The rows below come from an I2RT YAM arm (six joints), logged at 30 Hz.
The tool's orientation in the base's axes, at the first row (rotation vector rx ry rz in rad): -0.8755 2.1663 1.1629
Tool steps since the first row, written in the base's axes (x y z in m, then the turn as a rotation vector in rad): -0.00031 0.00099 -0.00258 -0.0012 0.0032 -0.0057; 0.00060 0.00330 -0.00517 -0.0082 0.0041 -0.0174; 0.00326 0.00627 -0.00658 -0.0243 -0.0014 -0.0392; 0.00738 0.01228 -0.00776 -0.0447 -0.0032 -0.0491; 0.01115 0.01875 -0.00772 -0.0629 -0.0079 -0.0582; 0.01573 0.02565 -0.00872 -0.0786 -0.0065 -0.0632; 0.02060 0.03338 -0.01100 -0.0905 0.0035 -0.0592; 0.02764 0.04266 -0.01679 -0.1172 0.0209 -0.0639; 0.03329 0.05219 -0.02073 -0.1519 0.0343 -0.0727; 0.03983 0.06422 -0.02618 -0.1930 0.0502 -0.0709
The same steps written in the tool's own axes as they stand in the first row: 0.00172 -0.00069 0.00208 0.0038 -0.0007 0.0054; 0.00226 -0.00174 0.00546 0.0163 -0.0012 0.0109; 0.00064 -0.00320 0.00909 0.0437 -0.0028 0.0146; -0.00298 -0.00435 0.01542 0.0644 0.0065 0.0151; -0.00736 -0.00441 0.02149 0.0840 0.0133 0.0129; -0.01167 -0.00544 0.02856 0.0974 0.0230 0.0143; -0.01552 -0.00699 0.03701 0.0994 0.0381 0.0193; -0.01878 -0.01133 0.04884 0.1150 0.0629 0.0327; -0.02249 -0.01357 0.05976 0.1399 0.0898 0.0436; -0.02647 -0.01620 0.07371 0.1608 0.1280 0.0505
